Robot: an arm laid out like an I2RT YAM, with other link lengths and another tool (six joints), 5 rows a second.
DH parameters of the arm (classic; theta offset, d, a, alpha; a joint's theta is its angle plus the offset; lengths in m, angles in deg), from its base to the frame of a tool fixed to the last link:
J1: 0 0.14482 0.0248 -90
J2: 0 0 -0.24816 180
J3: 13.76 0 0.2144 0
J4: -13.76 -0.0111 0.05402 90
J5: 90 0.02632 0 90
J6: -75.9 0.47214 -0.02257 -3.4
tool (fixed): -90 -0.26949 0 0
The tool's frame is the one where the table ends.
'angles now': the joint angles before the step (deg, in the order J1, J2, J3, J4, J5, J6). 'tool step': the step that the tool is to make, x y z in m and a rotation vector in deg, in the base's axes. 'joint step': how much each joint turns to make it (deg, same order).
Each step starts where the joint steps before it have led.
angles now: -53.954 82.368 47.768 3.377 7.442 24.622
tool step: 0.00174 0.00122 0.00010 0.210 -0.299 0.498
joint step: -0.021 0.001 0.022 -0.020 -0.633 0.044
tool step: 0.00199 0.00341 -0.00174 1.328 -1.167 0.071
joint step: -0.001 -0.044 -0.151 -0.440 -0.963 1.442
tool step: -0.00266 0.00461 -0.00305 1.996 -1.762 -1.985
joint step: 0.328 -0.744 -0.921 -0.763 0.569 3.453
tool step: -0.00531 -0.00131 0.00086 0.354 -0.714 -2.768
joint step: 0.414 -0.590 -0.327 -0.438 2.251 2.404
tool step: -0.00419 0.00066 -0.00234 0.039 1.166 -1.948
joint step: 1.225 -0.067 -0.001 -0.984 3.147 1.006
